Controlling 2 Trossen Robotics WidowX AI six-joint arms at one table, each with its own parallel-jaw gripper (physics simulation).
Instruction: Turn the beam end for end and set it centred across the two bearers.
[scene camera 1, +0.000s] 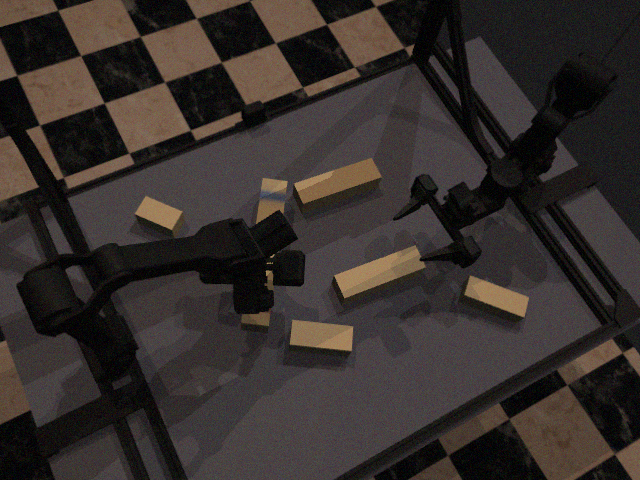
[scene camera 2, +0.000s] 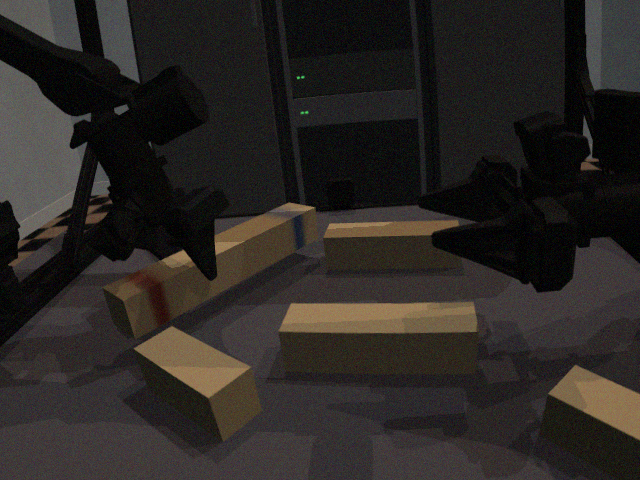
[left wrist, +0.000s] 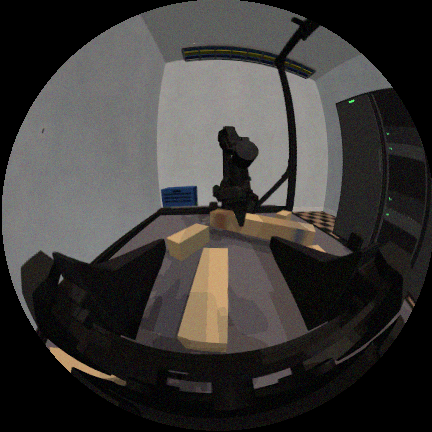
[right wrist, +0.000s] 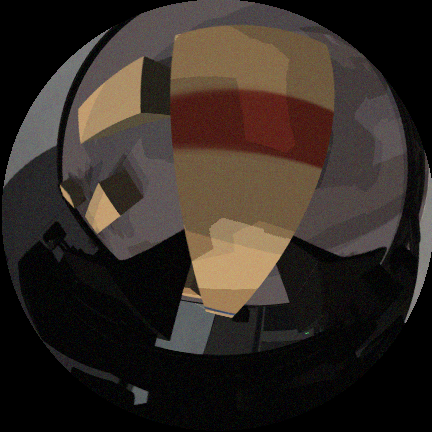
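Where they show: left gripper, fingertip midpoint: (scene camera 1: 406, 239) (scene camera 2: 424, 218) (left wrist: 218, 243); right gripper, fingertip midpoint: (scene camera 1: 263, 273) (scene camera 2: 199, 278) (left wrist: 244, 224) (right wrist: 232, 231); left arm's base at its link origin: (right wrist: 103, 252); right arm's base at its link origin: (scene camera 1: 113, 362) (scene camera 2: 4, 309) (left wrist: 226, 207).
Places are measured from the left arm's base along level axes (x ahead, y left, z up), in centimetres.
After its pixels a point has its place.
The beam (scene camera 1: 268, 209) @[x 54.2, y -13.1, z 5.5 cm] (scene camera 2: 253, 248) @[x 54.6, y -7.1, z 4.2 cm] (left wrist: 270, 227) @[x 54.1, y -7.8, z 4.4 cm] (right wrist: 250, 185) @[x 63.7, y 1.5, z 5.9 cm] is a long pale wooden bar with a red band near one end and a blue band near the other. My right gripper (scene camera 1: 269, 273) @[x 60.4, y -2.4, z 2.8 cm] (scene camera 2: 199, 258) @[x 60.4, y -2.4, z 2.8 cm] (right wrist: 232, 231) @[x 60.4, y -2.4, z 2.8 cm] is shut on it between the bands. It seems slightly above the table; in scene camera 2 its red end is nearer. Two parallel wooden bars look like the bearers: one (scene camera 1: 337, 183) @[x 38.0, y -13.5, z 2.8 cm] (scene camera 2: 390, 253) @[x 38.0, y -11.6, z 0.4 cm] farther back, one (scene camera 1: 379, 271) @[x 40.0, y 7.2, z 2.8 cm] (scene camera 2: 379, 351) @[x 39.8, y 9.8, z 0.8 cm] (left wrist: 212, 300) @[x 36.2, y 6.9, z 2.8 cm] nearer. My left gripper (scene camera 1: 409, 238) @[x 35.4, y 6.2, z 11.7 cm] (scene camera 2: 428, 219) @[x 35.4, y 6.2, z 11.7 cm] (left wrist: 218, 243) @[x 35.4, y 6.2, z 11.7 cm] is open and empty, raised near the bearers' right ends.
A short wooden block (scene camera 1: 321, 335) @[x 56.3, y 13.4, z 3.1 cm] (scene camera 2: 196, 361) @[x 55.2, y 13.9, z 3.1 cm] (left wrist: 187, 241) @[x 52.5, y 13.0, z 2.2 cm] lies close to the beam's red end. Another block (scene camera 1: 496, 297) @[x 22.0, y 22.0, z 2.5 cm] (scene camera 2: 599, 408) @[x 24.1, y 20.9, z 2.5 cm] lies at the right, and a third (scene camera 1: 158, 212) @[x 73.1, y -23.2, z 2.5 cm] at the left in scene camera 1. A dark frame (scene camera 1: 460, 408) @[x 39.3, y 36.4, z 0.1 cm] edges the table.
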